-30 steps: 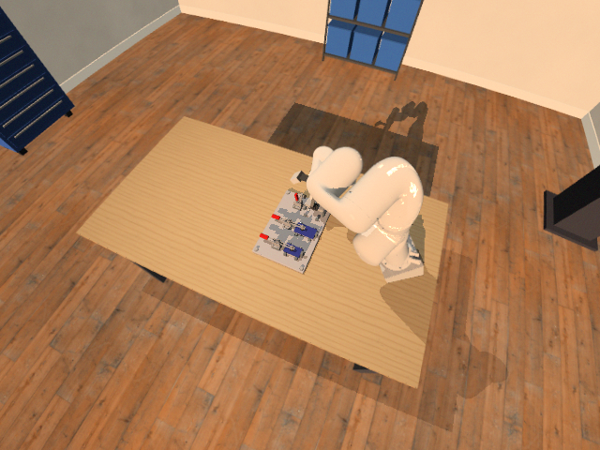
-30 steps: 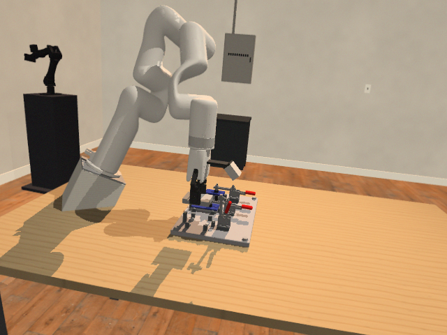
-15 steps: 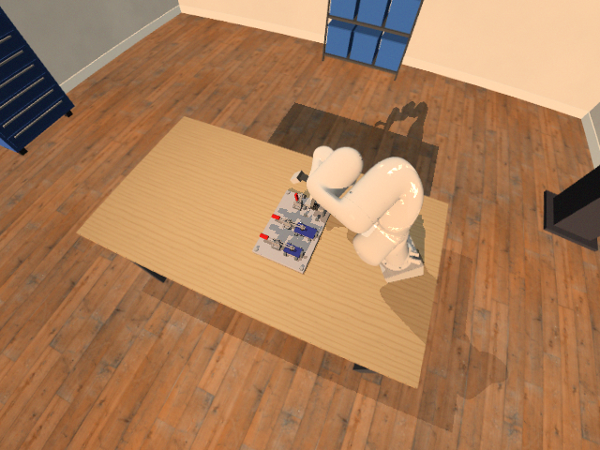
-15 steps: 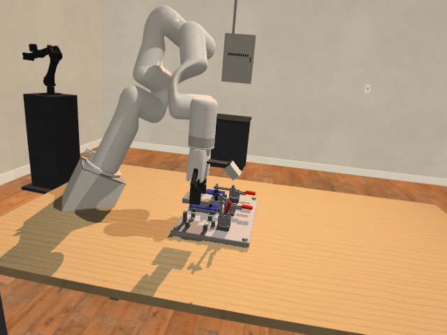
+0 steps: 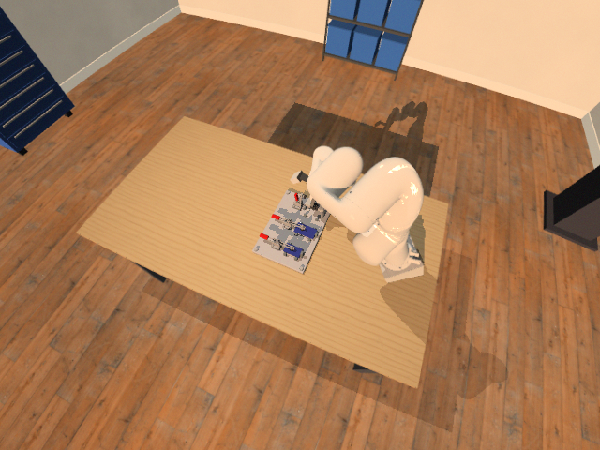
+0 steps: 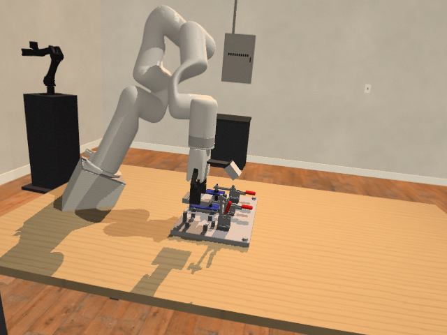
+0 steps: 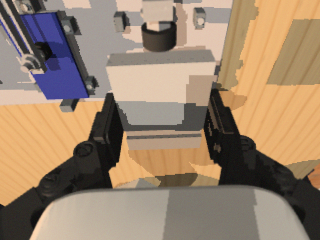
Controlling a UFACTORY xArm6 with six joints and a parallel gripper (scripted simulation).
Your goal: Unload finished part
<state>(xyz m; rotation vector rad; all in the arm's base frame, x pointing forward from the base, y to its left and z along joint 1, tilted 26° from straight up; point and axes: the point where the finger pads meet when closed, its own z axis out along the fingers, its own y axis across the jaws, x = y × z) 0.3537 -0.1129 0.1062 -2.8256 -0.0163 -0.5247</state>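
Right now my hand is 11 cm to the right of the blue blank and 9 cm above it. From my hand the other things lie so: grey fixture plate 11 cm to the left, 10 cm below, 5 cm ahead; then grey finished part 1 cm below, 1 cm behind.
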